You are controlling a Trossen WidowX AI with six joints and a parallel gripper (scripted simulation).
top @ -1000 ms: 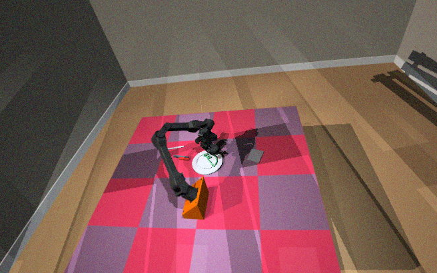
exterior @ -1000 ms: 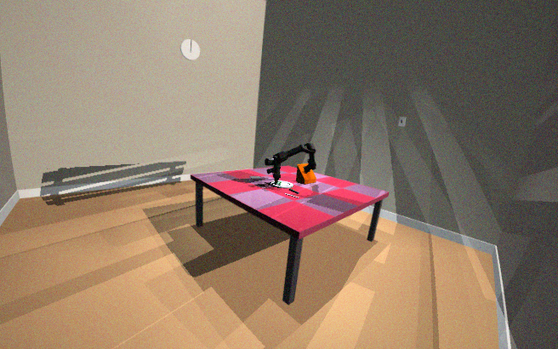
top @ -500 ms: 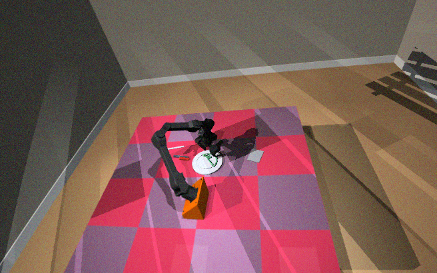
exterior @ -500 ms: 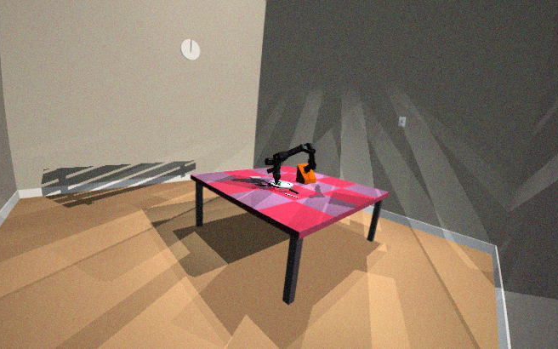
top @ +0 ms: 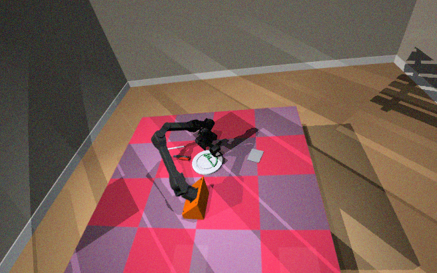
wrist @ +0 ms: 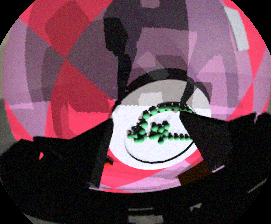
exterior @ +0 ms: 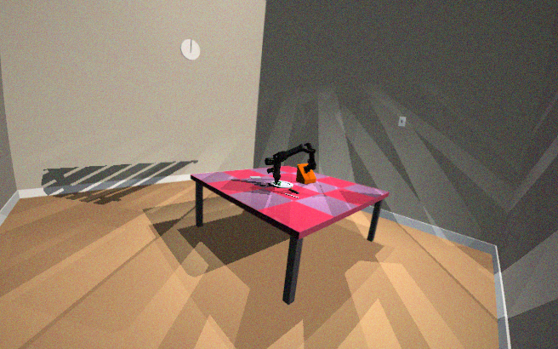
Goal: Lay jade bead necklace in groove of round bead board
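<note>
The round white bead board is 6 cm behind my gripper tip, 1 cm to the left of it and 1 cm below it. The rest, counted from my gripper tip: red-handled tool 1 cm behind, 19 cm to the left, 1 cm below; flat grey pad 3 cm behind, 30 cm to the right, 2 cm below; thin white rod 9 cm ahead, 26 cm to the left, 2 cm below.
</note>
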